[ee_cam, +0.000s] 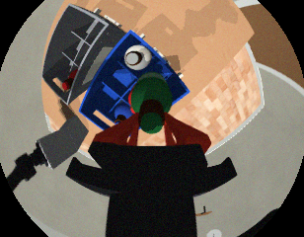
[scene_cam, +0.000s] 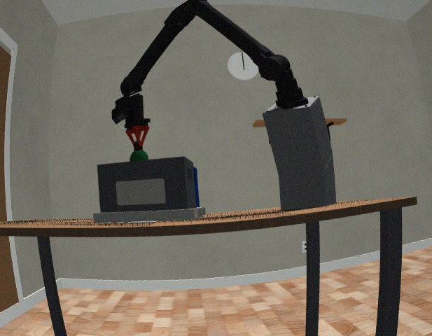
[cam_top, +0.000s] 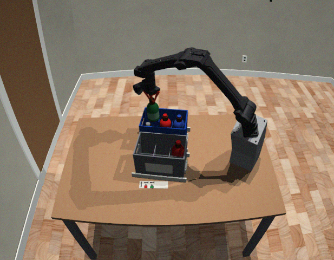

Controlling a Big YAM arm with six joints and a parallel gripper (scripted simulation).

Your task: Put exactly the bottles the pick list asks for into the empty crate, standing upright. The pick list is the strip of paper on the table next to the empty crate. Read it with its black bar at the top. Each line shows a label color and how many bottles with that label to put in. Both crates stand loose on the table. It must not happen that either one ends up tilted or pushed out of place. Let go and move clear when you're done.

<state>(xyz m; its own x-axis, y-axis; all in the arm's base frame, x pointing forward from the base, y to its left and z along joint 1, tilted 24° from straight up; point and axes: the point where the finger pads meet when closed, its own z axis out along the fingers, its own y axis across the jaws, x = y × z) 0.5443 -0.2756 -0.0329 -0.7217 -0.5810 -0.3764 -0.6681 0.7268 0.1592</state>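
Right now the green-labelled bottle is 60 mm below my hand. Round my hand: blue-labelled bottle (190 mm below, 160 mm behind); then red-labelled bottle (230 mm to the left, 190 mm below, 170 mm behind); then grey crate (270 mm to the left, 190 mm below, 80 mm behind).
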